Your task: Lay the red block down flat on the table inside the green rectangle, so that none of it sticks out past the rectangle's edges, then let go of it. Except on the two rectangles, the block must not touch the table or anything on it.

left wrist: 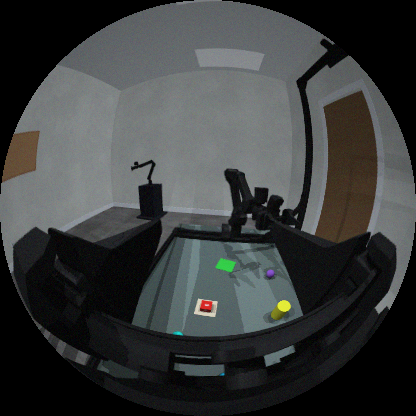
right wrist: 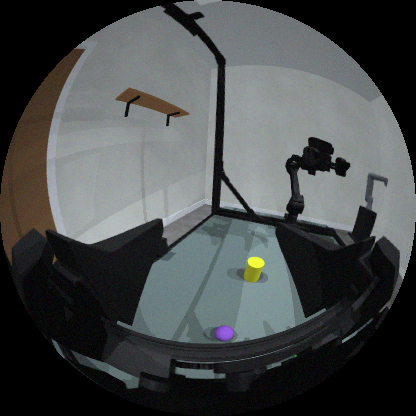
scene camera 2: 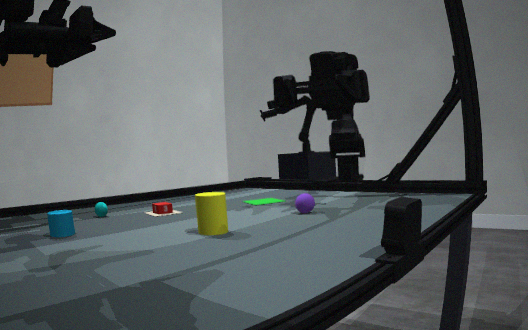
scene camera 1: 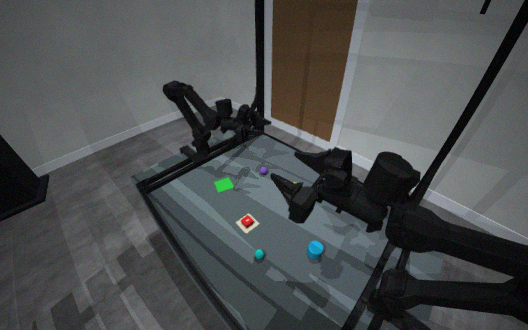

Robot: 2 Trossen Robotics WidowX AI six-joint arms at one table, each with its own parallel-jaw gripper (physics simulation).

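Places are measured from the left arm's base along level axes (x left, y down, z back), in metres.
Where they show: left gripper, fingertip midpoint: (left wrist: 219, 226) (right wrist: 339, 160) (scene camera 2: 104, 40) (scene camera 1: 283, 163); right gripper, fingertip midpoint: (left wrist: 292, 225) (right wrist: 222, 226) (scene camera 2: 310, 79) (scene camera 1: 267, 127); left arm's base, link origin: (right wrist: 290, 221) (scene camera 1: 381, 304); right arm's base, link origin: (left wrist: 234, 233) (scene camera 2: 348, 180) (scene camera 1: 203, 152).
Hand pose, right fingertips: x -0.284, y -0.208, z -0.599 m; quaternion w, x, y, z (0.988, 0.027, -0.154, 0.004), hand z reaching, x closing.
Observation:
Things, the pixels of their centre, and the offset from my right fingertips. "*": a spot on its surface instead.
- red block, body centre: (scene camera 2: 162, 208) (left wrist: 205, 305) (scene camera 1: 247, 221) dx +0.281, dy +0.217, dz +0.119 m
- beige rectangle, surface spot: (left wrist: 212, 313) * dx +0.262, dy +0.226, dz +0.144 m
- green rectangle, surface spot: (scene camera 2: 264, 201) (left wrist: 226, 265) (scene camera 1: 225, 184) * dx +0.190, dy +0.226, dz -0.090 m
- purple ball, body centre: (scene camera 2: 305, 203) (right wrist: 223, 332) (scene camera 1: 263, 170) dx +0.028, dy +0.210, dz -0.001 m
- yellow cylinder, body centre: (scene camera 2: 211, 213) (right wrist: 253, 269) (left wrist: 280, 309) dx +0.064, dy +0.199, dz +0.182 m
- teal ball, body centre: (scene camera 2: 101, 209) (scene camera 1: 259, 254) dx +0.354, dy +0.212, dz +0.232 m
- blue cylinder, body centre: (scene camera 2: 61, 223) (scene camera 1: 314, 250) dx +0.240, dy +0.209, dz +0.366 m
The red block (scene camera 1: 247, 220) (scene camera 2: 162, 207) (left wrist: 206, 305) lies flat on the beige rectangle (scene camera 1: 248, 229) (left wrist: 212, 313). The green rectangle (scene camera 1: 224, 185) (scene camera 2: 264, 201) (left wrist: 225, 265) lies flat and bare on the table, farther from the left arm than the block. My left gripper (scene camera 1: 284, 165) (scene camera 2: 104, 40) (left wrist: 219, 226) is open and empty, high above the table and well apart from the block. My right gripper (scene camera 1: 264, 122) (right wrist: 222, 226) is open and empty above the far end of the table in scene camera 1. The block does not show in the right wrist view.
A purple ball (scene camera 1: 263, 170) (scene camera 2: 305, 203) (right wrist: 224, 333) lies near the green rectangle. A yellow cylinder (scene camera 2: 211, 214) (left wrist: 281, 310) (right wrist: 254, 270) stands upright, mostly hidden behind the left gripper in scene camera 1. A teal ball (scene camera 1: 259, 254) (scene camera 2: 101, 209) and a blue cylinder (scene camera 1: 315, 249) (scene camera 2: 61, 223) are nearer the left arm.

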